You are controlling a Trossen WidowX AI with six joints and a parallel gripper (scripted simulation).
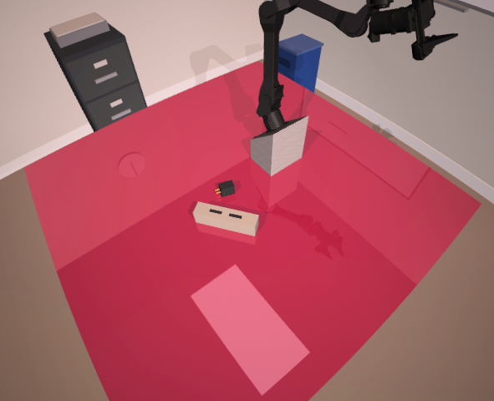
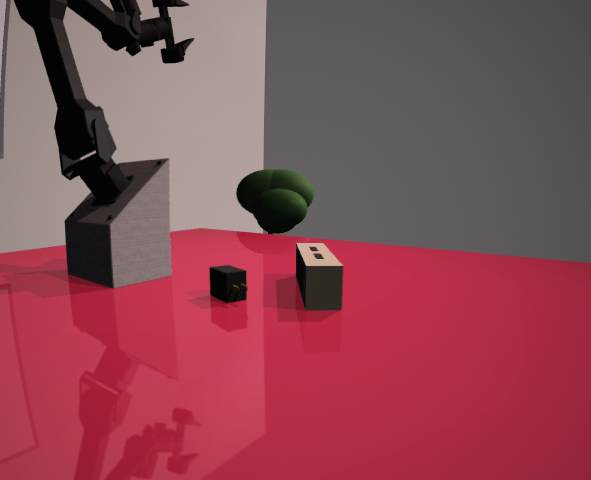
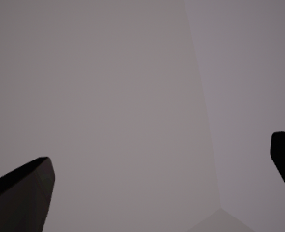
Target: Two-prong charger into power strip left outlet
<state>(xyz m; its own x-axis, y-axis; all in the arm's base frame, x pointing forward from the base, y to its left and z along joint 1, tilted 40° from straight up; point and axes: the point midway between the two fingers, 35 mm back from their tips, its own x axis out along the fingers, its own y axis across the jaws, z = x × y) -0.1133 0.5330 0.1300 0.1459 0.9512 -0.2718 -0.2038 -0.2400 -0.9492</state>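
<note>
Right now my gripper tip is 41 cm short of the charger, 36 cm to the left of it and 57 cm above it.
</note>
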